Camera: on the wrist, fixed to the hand. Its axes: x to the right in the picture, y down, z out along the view.
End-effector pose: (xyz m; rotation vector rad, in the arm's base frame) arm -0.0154 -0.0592 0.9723 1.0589 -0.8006 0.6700
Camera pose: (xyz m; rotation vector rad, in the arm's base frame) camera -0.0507 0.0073 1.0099 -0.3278 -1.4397 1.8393
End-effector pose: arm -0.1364 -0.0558 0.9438 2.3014 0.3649 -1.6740
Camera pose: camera -0.0676 -0.1044 0.9439 1.4621 -0.8594 -0.3676
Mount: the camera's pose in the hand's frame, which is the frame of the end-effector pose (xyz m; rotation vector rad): 0.0184 0.0698 -0.0433 -0.4277 0.2512 1.6690
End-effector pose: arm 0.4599 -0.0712 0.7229 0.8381 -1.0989 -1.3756
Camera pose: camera 0.5210 -0.0911 0.7773 -0.3171 -0.8043 -0.0274
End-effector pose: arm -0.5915 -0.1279 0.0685 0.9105 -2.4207 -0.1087
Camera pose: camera -0.6214 -0.0811 0.1317 -1.2536 -2.0286 0.1089
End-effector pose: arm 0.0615 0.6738 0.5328 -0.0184 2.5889 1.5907
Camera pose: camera 0.0352 0.6677 0.6125 -1.3690 -1.1404 -1.3228
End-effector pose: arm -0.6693 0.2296 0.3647 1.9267 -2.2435 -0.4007
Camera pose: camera -0.7255 0.2166 0.4260 -0.3483 -2.3827 -0.2547
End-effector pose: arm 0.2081 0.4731 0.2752 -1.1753 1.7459 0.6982
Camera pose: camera 0.1254 0.4572 0.2761 -0.2862 -2.3786 -1.7536
